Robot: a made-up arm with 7 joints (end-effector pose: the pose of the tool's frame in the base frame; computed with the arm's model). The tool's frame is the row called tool.
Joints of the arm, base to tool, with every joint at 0 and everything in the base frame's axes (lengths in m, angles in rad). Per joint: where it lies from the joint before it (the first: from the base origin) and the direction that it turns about. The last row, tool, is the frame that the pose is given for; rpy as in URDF.
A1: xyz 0.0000 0.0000 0.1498 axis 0 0 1
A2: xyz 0.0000 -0.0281 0.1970 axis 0 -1 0
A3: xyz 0.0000 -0.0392 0.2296 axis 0 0 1
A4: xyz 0.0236 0.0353 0.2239 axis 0 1 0
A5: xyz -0.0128 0.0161 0.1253 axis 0 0 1
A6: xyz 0.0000 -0.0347 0.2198 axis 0 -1 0
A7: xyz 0.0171 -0.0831 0.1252 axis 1 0 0
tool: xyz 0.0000 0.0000 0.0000 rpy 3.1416 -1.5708 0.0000
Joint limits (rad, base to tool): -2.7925..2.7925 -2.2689..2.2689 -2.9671..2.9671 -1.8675..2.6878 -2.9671..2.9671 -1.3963..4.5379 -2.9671..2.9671
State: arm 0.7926 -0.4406 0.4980 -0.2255 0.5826 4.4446 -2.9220
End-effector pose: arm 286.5 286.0 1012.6 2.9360 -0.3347 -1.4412
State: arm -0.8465 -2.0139 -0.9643 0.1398 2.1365 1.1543 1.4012
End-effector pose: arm 283.5 -679.2 -146.5 -2.7101 0.8348 -3.0894
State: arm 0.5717 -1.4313 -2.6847 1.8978 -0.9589 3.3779 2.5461
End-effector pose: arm 456.8 103.8 659.8 -2.9091 -1.2560 -0.4898
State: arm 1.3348 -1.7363 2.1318 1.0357 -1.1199 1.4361 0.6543
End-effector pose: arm 98.8 821.6 444.9 -1.2793 -0.0442 0.7610
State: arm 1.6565 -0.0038 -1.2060 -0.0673 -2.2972 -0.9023 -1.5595
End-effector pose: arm -113.3 -24.5 1197.1 2.5148 -0.0583 -0.2860
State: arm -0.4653 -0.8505 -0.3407 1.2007 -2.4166 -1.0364 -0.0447
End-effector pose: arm 652.9 -459.5 602.4 0.4852 -0.4912 -1.2995
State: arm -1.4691 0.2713 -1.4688 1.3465 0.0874 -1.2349 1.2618
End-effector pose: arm -492.4 74.9 746.1 2.2635 0.6025 2.0102
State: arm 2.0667 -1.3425 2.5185 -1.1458 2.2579 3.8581 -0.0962
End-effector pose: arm 5.2 659.7 438.3 1.1829 -0.4817 -0.9850
